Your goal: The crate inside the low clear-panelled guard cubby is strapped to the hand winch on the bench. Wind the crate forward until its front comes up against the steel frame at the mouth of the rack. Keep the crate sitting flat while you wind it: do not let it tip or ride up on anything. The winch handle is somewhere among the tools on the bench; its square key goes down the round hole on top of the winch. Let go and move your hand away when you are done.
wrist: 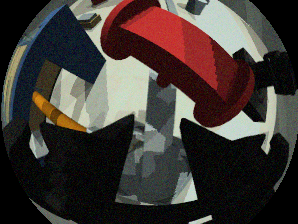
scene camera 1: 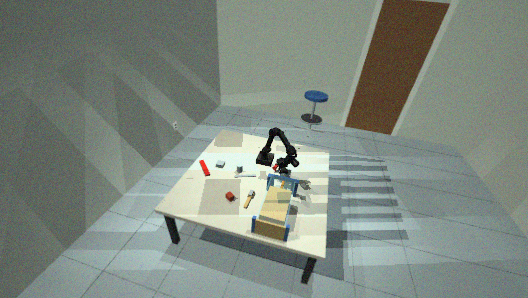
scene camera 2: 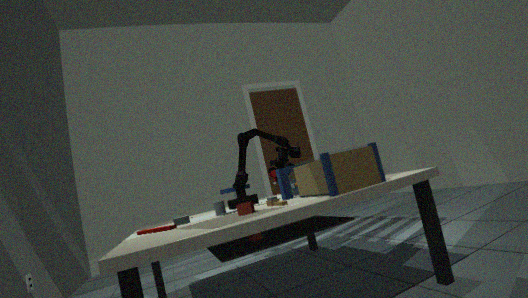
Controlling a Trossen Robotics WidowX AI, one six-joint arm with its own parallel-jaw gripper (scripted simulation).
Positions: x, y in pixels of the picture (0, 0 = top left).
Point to a blue-framed cubby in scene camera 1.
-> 271, 221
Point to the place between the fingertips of my gripper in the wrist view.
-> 157, 120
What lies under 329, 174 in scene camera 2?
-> A blue-framed cubby.
